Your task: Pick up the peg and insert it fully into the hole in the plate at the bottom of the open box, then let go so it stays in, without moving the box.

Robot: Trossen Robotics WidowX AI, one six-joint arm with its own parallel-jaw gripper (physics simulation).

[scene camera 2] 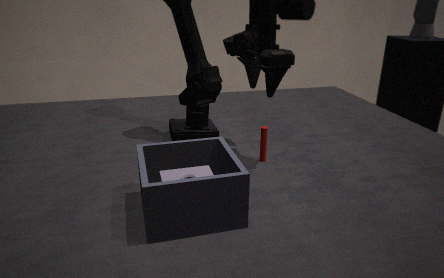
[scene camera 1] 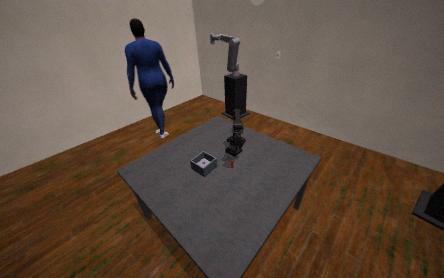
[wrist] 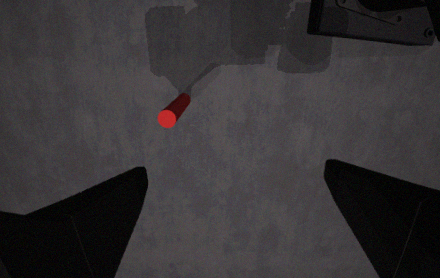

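Pixels of known places: gripper, fingertip midpoint: [scene camera 2: 260,92] [scene camera 1: 236,152] [wrist: 236,172]; arm's base, origin of the base link: [scene camera 2: 196,126].
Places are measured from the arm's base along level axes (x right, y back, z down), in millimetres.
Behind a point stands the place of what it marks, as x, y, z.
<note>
A red peg [scene camera 1: 232,164] @(-152, -151, -10) [scene camera 2: 263,144] @(-146, -152, -9) [wrist: 175,111] @(-142, -141, -40) stands upright on the table beside the box. The open grey box [scene camera 1: 204,167] @(-69, -378, -61) [scene camera 2: 196,207] @(3, -410, -18) stands near it, on the left in both scene views. Inside, at its bottom, lies a pale plate [scene camera 1: 199,161] @(49, -353, -30) [scene camera 2: 170,175] @(47, -315, -24) with a round hole; the box's near wall hides part of the plate in the second scene view. My gripper [scene camera 2: 262,92] @(-145, -96, -112) [wrist: 236,172] @(-145, -96, -112) is open and empty, above table height and higher than the peg. In the wrist view the peg lies beyond the fingertips, nearer the left finger.
The table [scene camera 1: 190,210] @(-265, -638, 34) [scene camera 2: 330,220] @(-219, -384, 34) carries my arm's base [scene camera 2: 194,130] @(6, -41, -3) [wrist: 370,30] @(-42, 8, 3), behind the box in the second scene view. A second arm on a black pedestal [scene camera 1: 235,94] [scene camera 2: 411,80] stands beyond the table. A person in blue [scene camera 1: 147,65] is beyond the table at the left.
</note>
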